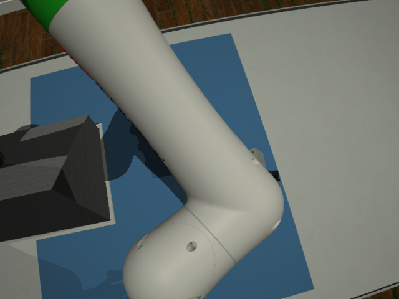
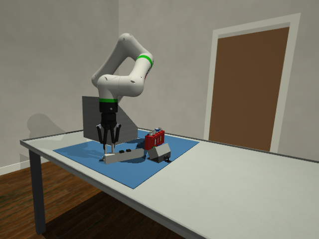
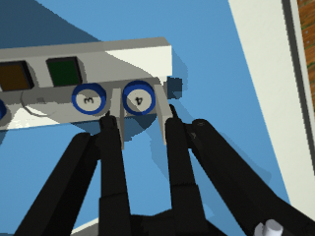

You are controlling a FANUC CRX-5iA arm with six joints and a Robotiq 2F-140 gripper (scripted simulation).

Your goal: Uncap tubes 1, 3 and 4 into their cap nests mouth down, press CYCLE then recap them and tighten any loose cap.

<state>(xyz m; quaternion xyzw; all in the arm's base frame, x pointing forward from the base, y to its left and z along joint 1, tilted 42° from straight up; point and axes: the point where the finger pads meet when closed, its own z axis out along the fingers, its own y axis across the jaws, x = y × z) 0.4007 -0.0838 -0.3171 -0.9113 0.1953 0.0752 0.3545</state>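
The blue cycle key lies 21 cm to the left of my hand, 19 cm ahead of it and 1 cm above it. Round my hand: green ready key (18 cm ahead, 17 cm to the left, 1 cm above); small desk (20 cm ahead, 19 cm to the left, 1 cm below).
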